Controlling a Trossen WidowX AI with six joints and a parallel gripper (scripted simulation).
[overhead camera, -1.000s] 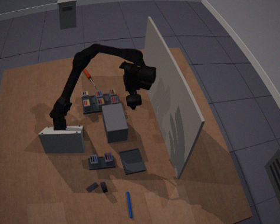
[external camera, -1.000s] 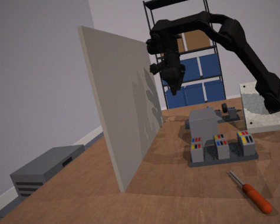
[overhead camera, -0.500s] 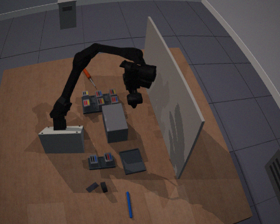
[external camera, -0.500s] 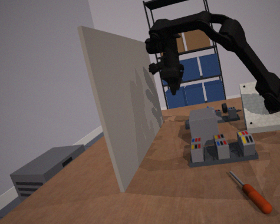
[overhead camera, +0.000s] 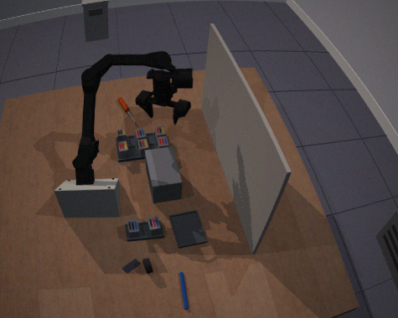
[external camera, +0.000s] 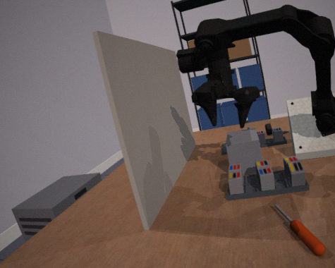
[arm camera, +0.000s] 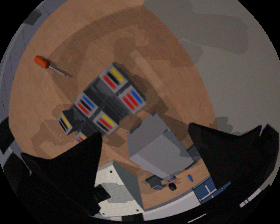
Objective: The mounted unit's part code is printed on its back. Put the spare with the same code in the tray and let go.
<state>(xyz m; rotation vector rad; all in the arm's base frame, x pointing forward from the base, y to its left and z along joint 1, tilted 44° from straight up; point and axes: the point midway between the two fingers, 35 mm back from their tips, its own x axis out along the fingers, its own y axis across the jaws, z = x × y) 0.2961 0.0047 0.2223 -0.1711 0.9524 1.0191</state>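
Right now my gripper tip is 12 cm above the grey spare, 8 cm past it and 6 cm to the right of it. From my gripper tip the other things lie so: grey mounted unit: 14 cm to the right, 11 cm below, 3 cm behind; then tall grey panel: 20 cm ahead, 15 cm to the right, 6 cm above; then tray: 35 cm to the right, 16 cm below, 1 cm ahead.
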